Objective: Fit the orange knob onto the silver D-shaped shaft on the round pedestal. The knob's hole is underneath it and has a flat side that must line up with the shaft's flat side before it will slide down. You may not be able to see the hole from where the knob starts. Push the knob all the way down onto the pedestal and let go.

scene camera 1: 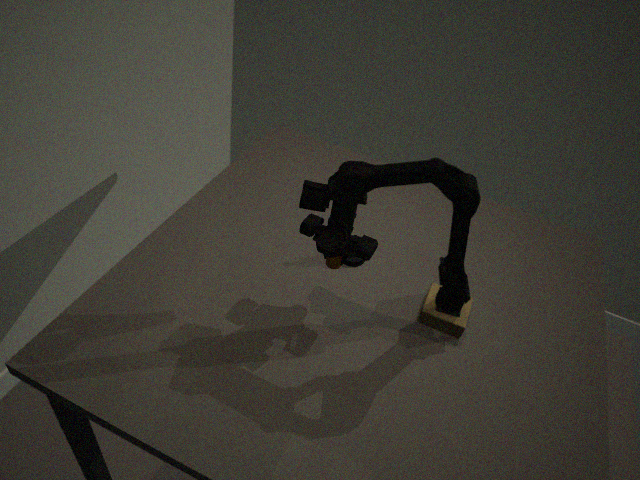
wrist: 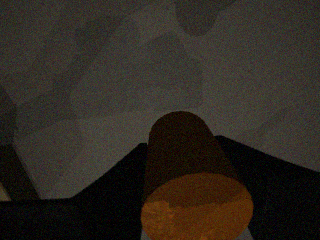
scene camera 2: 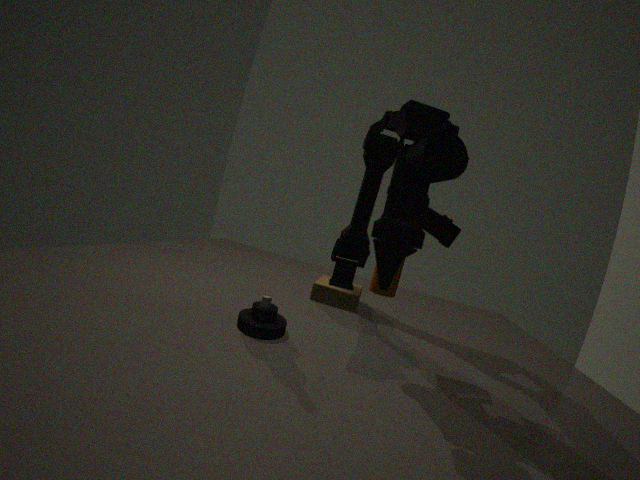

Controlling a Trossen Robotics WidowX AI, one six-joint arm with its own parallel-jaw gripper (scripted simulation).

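My gripper: holding an orange knob. Gripper visible, wrist view and scene camera 1.
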